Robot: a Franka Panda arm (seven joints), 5 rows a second.
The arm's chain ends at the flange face. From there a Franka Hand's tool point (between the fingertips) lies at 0.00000 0.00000 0.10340 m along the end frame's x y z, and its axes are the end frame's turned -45 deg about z.
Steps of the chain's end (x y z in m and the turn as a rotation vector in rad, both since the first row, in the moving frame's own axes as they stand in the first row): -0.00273 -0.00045 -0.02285 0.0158 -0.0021 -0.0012; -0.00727 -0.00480 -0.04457 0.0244 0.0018 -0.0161; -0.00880 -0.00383 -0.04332 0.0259 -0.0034 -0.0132; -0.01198 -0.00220 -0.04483 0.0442 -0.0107 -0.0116; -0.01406 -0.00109 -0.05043 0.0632 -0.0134 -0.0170
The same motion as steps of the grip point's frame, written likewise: -0.00061 -0.00356 -0.02286 0.0127 0.0097 -0.0012; 0.00016 -0.01020 -0.04460 0.0160 0.0185 -0.0161; -0.00188 -0.01108 -0.04336 0.0207 0.0159 -0.0132; -0.00449 -0.01405 -0.04494 0.0388 0.0237 -0.0116; -0.00558 -0.01634 -0.05065 0.0542 0.0352 -0.0170
